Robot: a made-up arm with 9 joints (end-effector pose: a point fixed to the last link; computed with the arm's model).
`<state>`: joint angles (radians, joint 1 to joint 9).
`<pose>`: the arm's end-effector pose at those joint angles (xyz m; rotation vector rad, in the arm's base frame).
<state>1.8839 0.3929 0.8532 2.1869 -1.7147 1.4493 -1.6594 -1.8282 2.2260</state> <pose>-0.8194 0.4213 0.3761 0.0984 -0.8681 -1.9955</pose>
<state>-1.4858 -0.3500 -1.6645 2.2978 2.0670 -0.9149 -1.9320 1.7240 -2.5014</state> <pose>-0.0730 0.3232 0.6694 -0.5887 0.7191 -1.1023</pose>
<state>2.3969 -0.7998 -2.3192 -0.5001 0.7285 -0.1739 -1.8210 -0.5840 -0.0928</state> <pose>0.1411 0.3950 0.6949 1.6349 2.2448 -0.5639</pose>
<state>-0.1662 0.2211 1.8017 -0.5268 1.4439 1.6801 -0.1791 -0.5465 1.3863</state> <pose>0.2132 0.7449 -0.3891 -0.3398 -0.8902 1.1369</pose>
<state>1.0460 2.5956 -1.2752 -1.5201 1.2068 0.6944 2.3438 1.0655 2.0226</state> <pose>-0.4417 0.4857 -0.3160 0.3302 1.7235 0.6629</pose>
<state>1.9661 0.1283 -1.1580 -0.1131 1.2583 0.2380 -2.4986 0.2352 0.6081</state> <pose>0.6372 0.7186 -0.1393 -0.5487 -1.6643 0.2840</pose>
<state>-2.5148 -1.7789 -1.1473 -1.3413 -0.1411 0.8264 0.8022 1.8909 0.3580</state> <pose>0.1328 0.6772 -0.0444 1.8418 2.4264 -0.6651</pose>
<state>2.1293 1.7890 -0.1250 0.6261 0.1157 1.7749 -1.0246 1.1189 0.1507</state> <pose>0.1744 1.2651 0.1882 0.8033 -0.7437 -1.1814</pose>
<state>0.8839 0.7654 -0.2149 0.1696 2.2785 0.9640 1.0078 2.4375 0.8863</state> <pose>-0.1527 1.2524 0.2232 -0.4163 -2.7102 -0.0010</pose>
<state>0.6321 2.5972 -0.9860 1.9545 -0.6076 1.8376 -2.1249 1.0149 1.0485</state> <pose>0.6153 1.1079 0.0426 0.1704 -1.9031 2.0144</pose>
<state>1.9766 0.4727 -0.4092 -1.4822 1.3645 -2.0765 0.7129 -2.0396 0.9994</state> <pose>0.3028 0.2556 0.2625 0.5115 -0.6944 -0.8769</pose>
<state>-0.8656 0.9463 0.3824 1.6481 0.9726 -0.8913 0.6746 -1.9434 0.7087</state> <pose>0.5787 0.8462 -0.2595 -2.6199 0.1553 0.7553</pose>
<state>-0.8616 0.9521 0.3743 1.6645 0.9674 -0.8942 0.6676 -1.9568 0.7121</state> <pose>0.5832 0.8405 -0.2611 -2.5981 0.1807 0.7687</pose>
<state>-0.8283 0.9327 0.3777 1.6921 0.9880 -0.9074 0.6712 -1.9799 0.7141</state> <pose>0.6070 0.8302 -0.2350 -2.5973 0.1701 0.6740</pose>
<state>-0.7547 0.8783 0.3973 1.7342 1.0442 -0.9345 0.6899 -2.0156 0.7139</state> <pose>0.6529 0.8137 -0.1641 -2.6159 0.1012 0.4327</pose>
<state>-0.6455 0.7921 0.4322 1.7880 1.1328 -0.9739 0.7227 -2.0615 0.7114</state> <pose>0.7040 0.7926 -0.0404 -2.6292 -0.0337 0.0649</pose>
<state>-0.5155 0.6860 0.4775 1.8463 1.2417 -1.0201 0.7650 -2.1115 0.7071</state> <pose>0.7307 0.7701 0.1279 -2.6115 -0.2206 -0.3722</pose>
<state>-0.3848 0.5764 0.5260 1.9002 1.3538 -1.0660 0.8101 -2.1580 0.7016</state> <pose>0.7116 0.7508 0.3092 -2.5575 -0.4238 -0.8083</pose>
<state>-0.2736 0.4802 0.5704 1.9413 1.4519 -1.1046 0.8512 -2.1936 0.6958</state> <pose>0.6543 0.7381 0.4619 -2.4849 -0.6018 -1.1809</pose>
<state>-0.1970 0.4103 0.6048 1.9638 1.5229 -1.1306 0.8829 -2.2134 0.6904</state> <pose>0.5916 0.7331 0.5603 -2.4212 -0.7281 -1.4464</pose>
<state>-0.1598 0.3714 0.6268 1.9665 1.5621 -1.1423 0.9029 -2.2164 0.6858</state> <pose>0.5524 0.7345 0.6042 -2.3868 -0.7994 -1.5920</pose>
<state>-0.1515 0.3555 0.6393 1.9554 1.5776 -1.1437 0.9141 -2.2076 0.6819</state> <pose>0.5391 0.7397 0.6129 -2.3796 -0.8337 -1.6495</pose>
